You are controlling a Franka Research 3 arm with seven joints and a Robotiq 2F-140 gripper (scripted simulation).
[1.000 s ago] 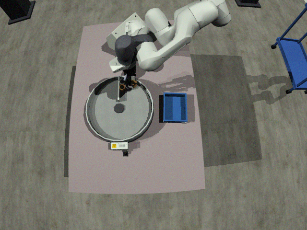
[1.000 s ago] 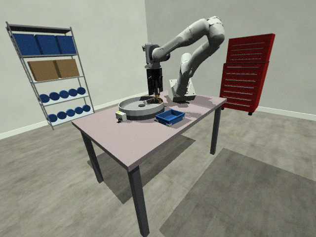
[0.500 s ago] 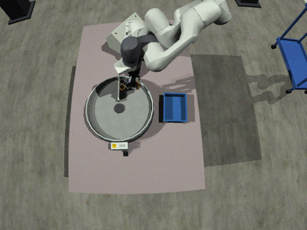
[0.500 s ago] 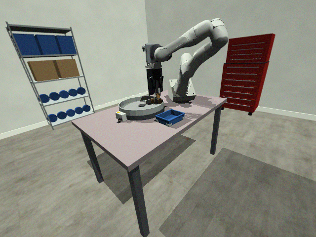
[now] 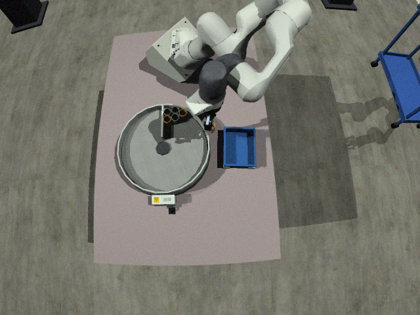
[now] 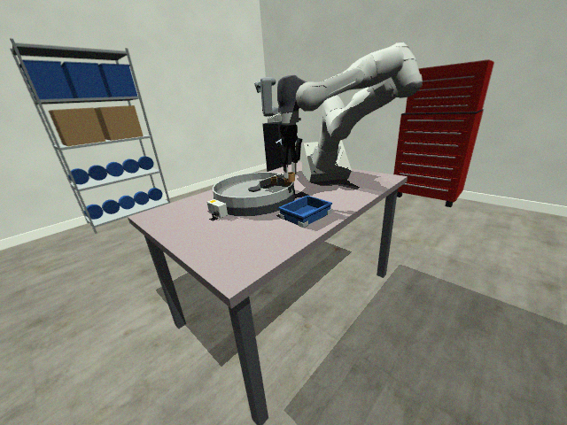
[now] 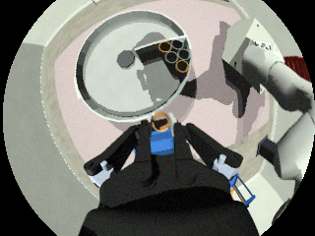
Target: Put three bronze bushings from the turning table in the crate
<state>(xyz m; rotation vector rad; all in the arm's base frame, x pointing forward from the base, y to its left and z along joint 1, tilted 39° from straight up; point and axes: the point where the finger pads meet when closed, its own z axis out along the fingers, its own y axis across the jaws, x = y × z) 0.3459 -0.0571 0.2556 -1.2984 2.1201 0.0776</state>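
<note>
Now: the blue crate 7 cm ahead of my hand, 13 cm to the left of it and 15 cm below it. Also, from my hand: turning table (4 cm ahead, 22 cm to the right, 12 cm below).
</note>
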